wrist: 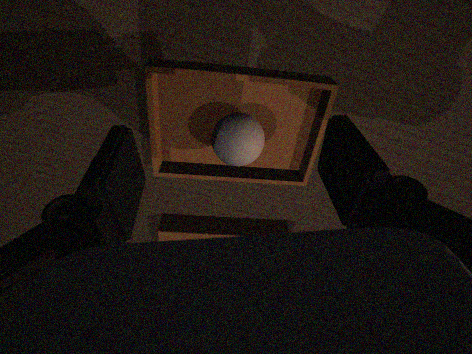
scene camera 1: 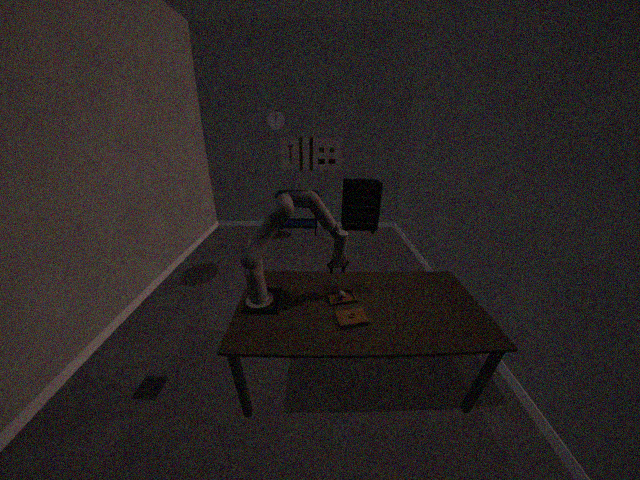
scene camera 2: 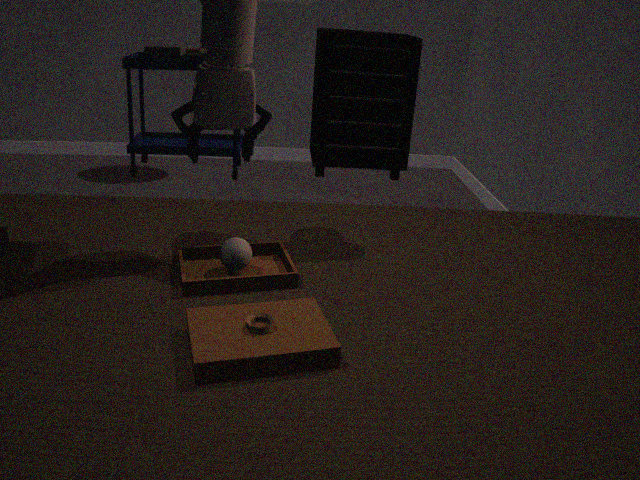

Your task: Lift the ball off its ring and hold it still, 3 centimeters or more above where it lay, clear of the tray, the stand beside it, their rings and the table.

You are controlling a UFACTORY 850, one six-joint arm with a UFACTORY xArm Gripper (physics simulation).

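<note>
A pale ball (scene camera 1: 342, 293) (scene camera 2: 236, 253) (wrist: 239, 139) sits inside a shallow wooden tray (scene camera 2: 240, 284) (wrist: 230, 174), a little left of the tray's middle in scene camera 2. The ring under the ball is hidden. A flat wooden stand (scene camera 1: 351, 321) (scene camera 2: 222, 346) lies beside the tray, with an empty ring (scene camera 2: 248, 326) on top. My gripper (scene camera 1: 338, 270) (scene camera 2: 221, 157) (wrist: 231, 147) is open and empty, high above the tray. In the wrist view the ball shows between the two dark fingers, well beyond them. The stand's edge shows low in the wrist view, mostly hidden by the gripper body.
The tray and stand are on a brown wooden table (scene camera 1: 423, 330) (scene camera 2: 465, 335). The arm's base (scene camera 1: 259, 300) stands at the table's left side. Behind the table are a dark cabinet (scene camera 1: 361, 204) (scene camera 2: 366, 98) and a blue cart (scene camera 2: 162, 64). The scene is dim.
</note>
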